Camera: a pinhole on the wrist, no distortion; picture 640 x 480 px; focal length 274.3 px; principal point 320.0 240.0 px. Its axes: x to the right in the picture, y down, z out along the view. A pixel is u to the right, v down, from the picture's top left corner.
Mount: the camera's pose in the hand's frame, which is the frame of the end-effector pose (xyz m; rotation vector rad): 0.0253 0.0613 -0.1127 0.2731 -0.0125 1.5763
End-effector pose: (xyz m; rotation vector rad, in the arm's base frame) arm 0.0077 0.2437 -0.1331 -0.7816 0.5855 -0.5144
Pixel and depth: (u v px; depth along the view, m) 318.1 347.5 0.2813
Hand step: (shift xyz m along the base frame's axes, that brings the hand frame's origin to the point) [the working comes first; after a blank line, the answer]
In the camera's frame: -0.0019 0.1102 0.2813

0.0909 0.1148 0.1075
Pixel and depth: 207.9 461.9 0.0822
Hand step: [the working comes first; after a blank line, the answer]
In the camera's frame: -0.0336 0.0665 0.0822

-0.0355 0.0097 -0.0172
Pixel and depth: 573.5 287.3 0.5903
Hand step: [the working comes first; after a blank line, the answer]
In the camera's frame: 0.5455 0.1018 0.5903

0.4960 0.5673 -0.0551
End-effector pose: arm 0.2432 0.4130 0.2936 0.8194 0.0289 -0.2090
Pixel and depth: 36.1 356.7 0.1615
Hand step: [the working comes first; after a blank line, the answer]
In the camera's frame: -0.1672 0.0687 0.1615

-0.0432 -0.1042 -0.0780
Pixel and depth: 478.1 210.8 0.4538
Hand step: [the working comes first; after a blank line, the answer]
In the camera's frame: 0.2616 -0.0483 0.4538

0.1717 -0.1344 0.4076
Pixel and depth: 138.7 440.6 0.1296
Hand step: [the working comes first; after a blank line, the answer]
In the camera's frame: -0.0857 0.0948 0.1296

-0.0561 -0.0337 -0.0215
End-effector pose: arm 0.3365 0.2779 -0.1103 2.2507 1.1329 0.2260
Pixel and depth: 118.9 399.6 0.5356
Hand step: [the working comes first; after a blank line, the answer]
In the camera's frame: -0.3927 0.3116 0.5356

-0.2543 -0.1248 -0.5397
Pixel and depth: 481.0 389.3 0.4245
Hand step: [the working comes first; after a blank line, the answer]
In the camera's frame: 0.2492 0.2311 0.4245

0.2220 -0.3714 -0.1614
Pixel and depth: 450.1 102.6 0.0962
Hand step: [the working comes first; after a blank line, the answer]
In the camera's frame: 0.0456 -0.0482 0.0962

0.1083 0.0362 0.0580
